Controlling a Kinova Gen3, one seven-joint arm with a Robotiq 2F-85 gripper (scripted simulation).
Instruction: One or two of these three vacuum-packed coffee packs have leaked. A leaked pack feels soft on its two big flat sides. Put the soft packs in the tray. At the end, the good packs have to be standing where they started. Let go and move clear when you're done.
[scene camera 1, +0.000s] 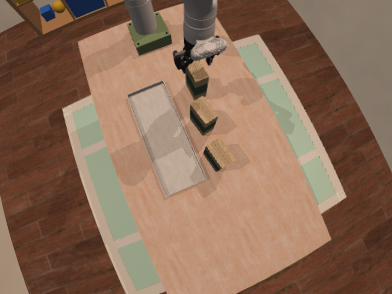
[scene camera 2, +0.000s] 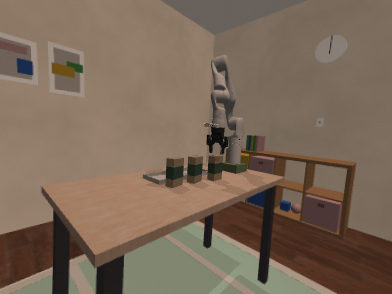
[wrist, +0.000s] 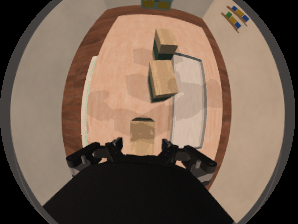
Labels:
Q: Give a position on a long grey tray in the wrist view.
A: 189, 112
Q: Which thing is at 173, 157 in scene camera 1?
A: A long grey tray.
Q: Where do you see the gripper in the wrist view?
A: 142, 143

